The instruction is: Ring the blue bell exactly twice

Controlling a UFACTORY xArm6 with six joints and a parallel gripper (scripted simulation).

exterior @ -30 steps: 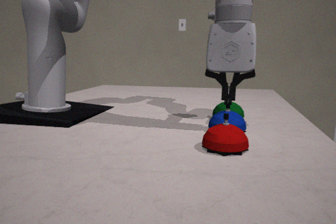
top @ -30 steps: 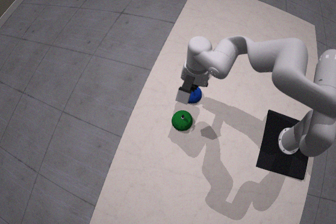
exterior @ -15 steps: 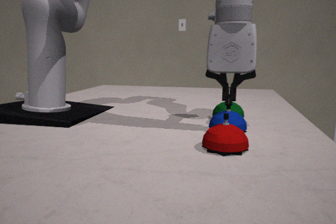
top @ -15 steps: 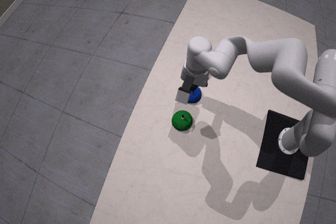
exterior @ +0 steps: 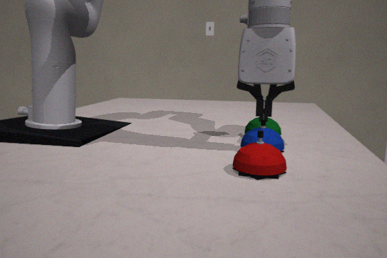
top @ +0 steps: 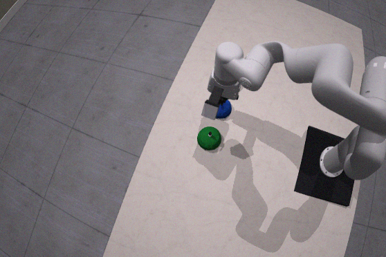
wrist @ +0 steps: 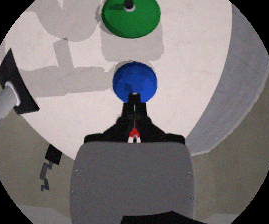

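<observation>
Right now my hand is 40 mm above the blue bell. Also, from my hand: red bell: 20 mm behind, 120 mm to the right, 40 mm below; green bell: 20 mm ahead, 120 mm to the left, 40 mm below.
</observation>
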